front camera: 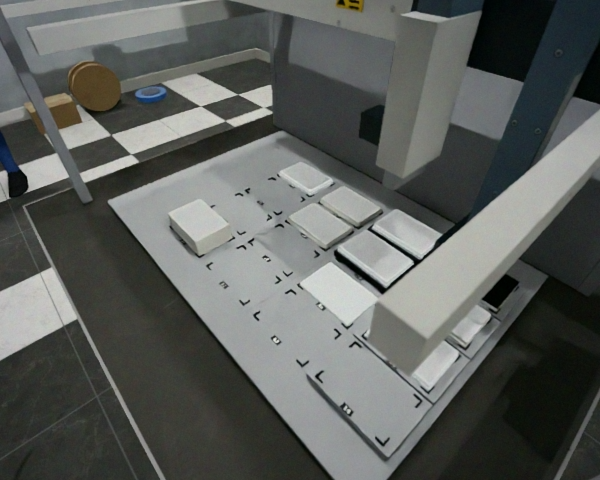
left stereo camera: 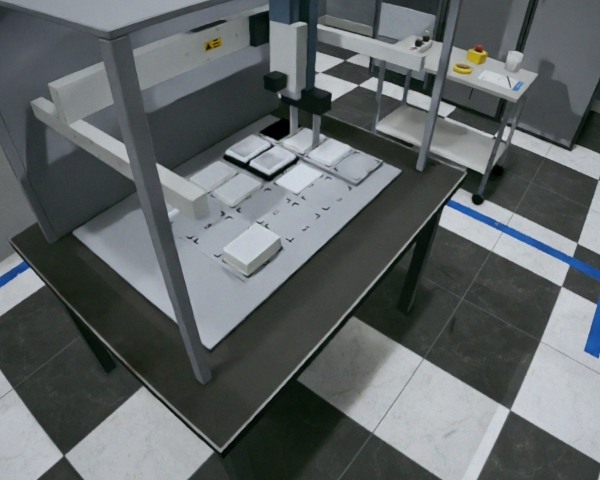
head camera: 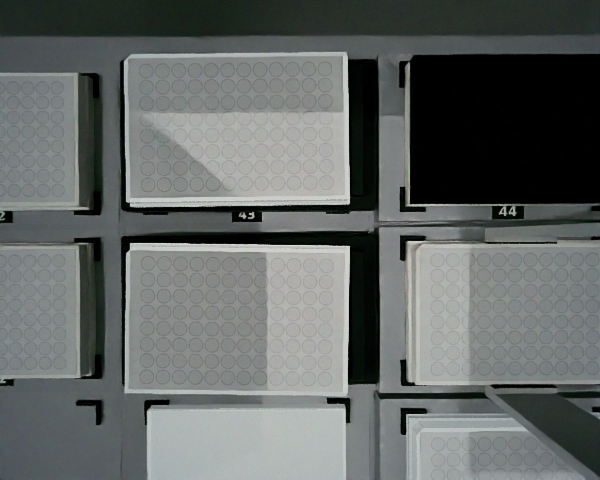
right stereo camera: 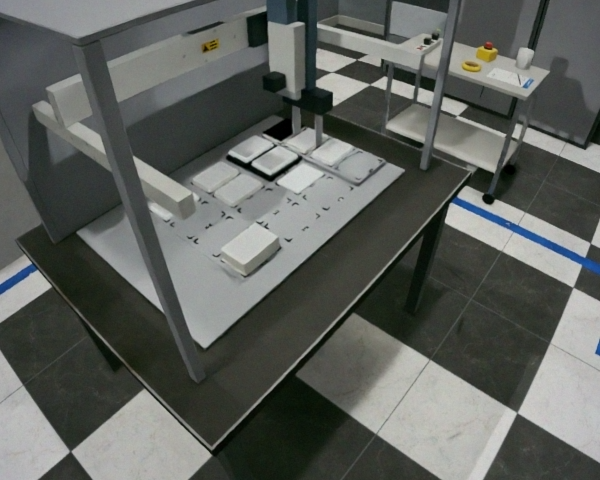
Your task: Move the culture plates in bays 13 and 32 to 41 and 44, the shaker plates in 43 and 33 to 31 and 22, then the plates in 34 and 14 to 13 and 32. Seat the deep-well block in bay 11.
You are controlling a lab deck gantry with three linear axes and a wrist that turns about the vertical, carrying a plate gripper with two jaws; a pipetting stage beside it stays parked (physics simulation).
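Places are measured from the robot's base along level axes (x ahead, y left, z up), in centimetres.
Pixels of known places: gripper, fingertip midpoint: (left stereo camera: 304, 140) (head camera: 514, 311) (right stereo camera: 307, 140); robot's base at its link origin: (front camera: 171, 227) (left stereo camera: 247, 277) (right stereo camera: 245, 276).
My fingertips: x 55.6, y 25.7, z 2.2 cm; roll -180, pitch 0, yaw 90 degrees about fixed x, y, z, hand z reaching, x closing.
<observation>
Ahead of a thing's pixels: the offset from my fingertips to its top centre. "*": to the spot under its first point.
My gripper (head camera: 521, 314) (left stereo camera: 305, 139) (right stereo camera: 307, 140) is down at bay 34, its jaws against both long sides of the plate in bay 34 @[* dx -4.2, dy +0.2, dz +0.7 cm] (head camera: 450, 310); the beam hides it in the front view. The bay 32 plate @[dx -32.8, dy +0.0, dz -0.8 cm] (front camera: 320, 225) (head camera: 30, 310) sits on its marks. Plates sit on the dark shakers in bay 43 @[* dx -16.0, dy +9.9, dz +1.5 cm] (front camera: 407, 232) (head camera: 237, 130) and bay 33 @[* dx -15.8, dy -1.0, dz +1.5 cm] (front camera: 375, 257) (head camera: 237, 320). A culture plate @[dx -49.2, dy +10.7, dz -0.8 cm] (front camera: 305, 177) is in bay 41. Bay 44 @[* dx +5.2, dy +9.9, dz +0.9 cm] (front camera: 501, 292) (head camera: 500, 130) shows a black surface. Bay 14 @[* dx +1.5, dy -22.5, dz -0.7 cm] (front camera: 370, 400) and bay 13 @[* dx -15.5, dy -21.2, dz -2.2 cm] (front camera: 300, 327) hold no plate. The deep-well block @[dx -49.2, dy -21.4, dz +2.0 cm] (front camera: 200, 225) (left stereo camera: 251, 247) stands at bay 11.
Another plate @[dx -32.8, dy +10.7, dz -0.8 cm] (front camera: 350, 205) is in bay 42, a plain white one @[dx -16.4, dy -10.7, dz -1.4 cm] (front camera: 340, 292) (head camera: 245, 440) in bay 23, and one @[dx +0.0, dy -10.7, dz +0.7 cm] (front camera: 432, 367) in bay 24 close beside the near jaw. The pale beam (front camera: 480, 250) crosses above the right bays. The parked pipetting stage (front camera: 415, 90) hangs over the rear.
</observation>
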